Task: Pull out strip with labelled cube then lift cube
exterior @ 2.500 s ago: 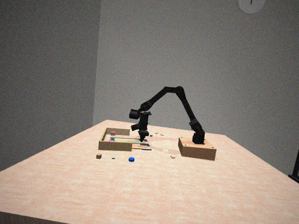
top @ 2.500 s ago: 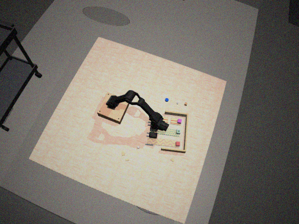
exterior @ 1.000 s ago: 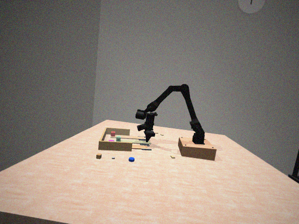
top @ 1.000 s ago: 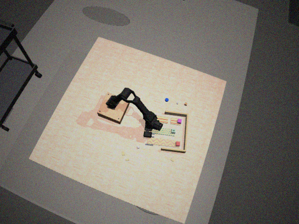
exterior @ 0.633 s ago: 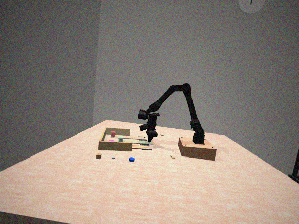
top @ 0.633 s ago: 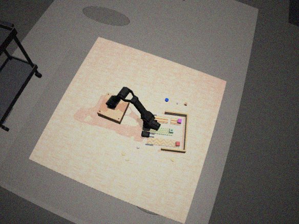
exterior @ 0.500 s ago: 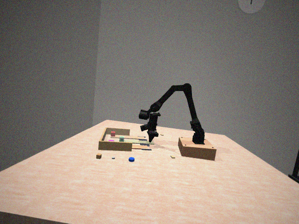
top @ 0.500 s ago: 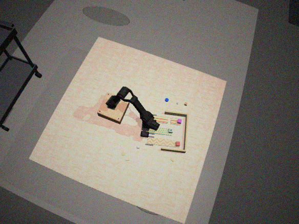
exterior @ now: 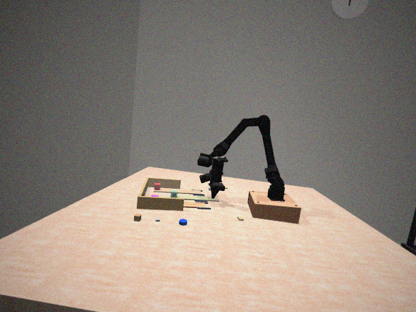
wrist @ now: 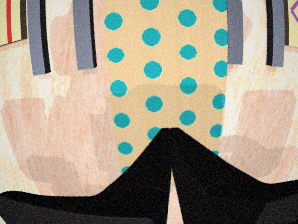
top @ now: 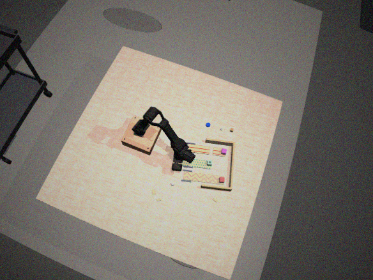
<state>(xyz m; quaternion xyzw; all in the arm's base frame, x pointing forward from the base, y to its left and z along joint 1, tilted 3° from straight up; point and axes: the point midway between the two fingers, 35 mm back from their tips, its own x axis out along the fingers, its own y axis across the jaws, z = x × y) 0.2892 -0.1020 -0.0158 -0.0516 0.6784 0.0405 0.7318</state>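
My gripper tip is 20 cm short of the labelled cube, 4 cm to the right of it and 2 cm below it. The rest, counted from my gripper tip: blue disc: 31 cm to the left, 13 cm ahead; then small white cube: 16 cm to the right, 1 cm ahead; then zigzag strip: 19 cm ahead, 7 cm to the right.
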